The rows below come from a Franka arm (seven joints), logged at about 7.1 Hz.
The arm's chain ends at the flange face. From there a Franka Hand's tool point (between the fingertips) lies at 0.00 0.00 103.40 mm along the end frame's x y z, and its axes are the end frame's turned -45 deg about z.
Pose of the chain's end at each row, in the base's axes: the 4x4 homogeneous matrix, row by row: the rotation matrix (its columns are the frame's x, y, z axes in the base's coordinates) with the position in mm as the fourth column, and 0 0 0 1 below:
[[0.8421, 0.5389, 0.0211, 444.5], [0.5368, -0.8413, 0.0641, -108.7], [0.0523, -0.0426, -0.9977, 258.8], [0, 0, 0, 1]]
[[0.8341, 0.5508, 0.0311, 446.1], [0.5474, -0.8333, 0.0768, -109.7], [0.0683, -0.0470, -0.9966, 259.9], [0, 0, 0, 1]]
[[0.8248, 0.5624, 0.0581, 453.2], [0.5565, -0.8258, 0.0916, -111.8], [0.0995, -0.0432, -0.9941, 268.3], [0, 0, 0, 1]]
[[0.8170, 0.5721, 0.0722, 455.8], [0.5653, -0.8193, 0.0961, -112.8], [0.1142, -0.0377, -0.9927, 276.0], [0, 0, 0, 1]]
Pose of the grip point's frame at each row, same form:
[[0.2144, 0.9765, 0.0211, 446.7], [0.9745, -0.2153, 0.0641, -102.1], [0.0671, 0.0069, -0.9977, 155.6], [0, 0, 0, 1]]
[[0.2003, 0.9793, 0.0311, 449.3], [0.9763, -0.2022, 0.0768, -101.8], [0.0815, 0.0151, -0.9966, 156.9], [0, 0, 0, 1]]
[[0.1855, 0.9809, 0.0581, 459.2], [0.9774, -0.1904, 0.0916, -102.3], [0.1009, 0.0398, -0.9941, 165.5], [0, 0, 0, 1]]
[[0.1732, 0.9822, 0.0722, 463.3], [0.9791, -0.1796, 0.0961, -102.9], [0.1074, 0.0541, -0.9927, 173.4], [0, 0, 0, 1]]

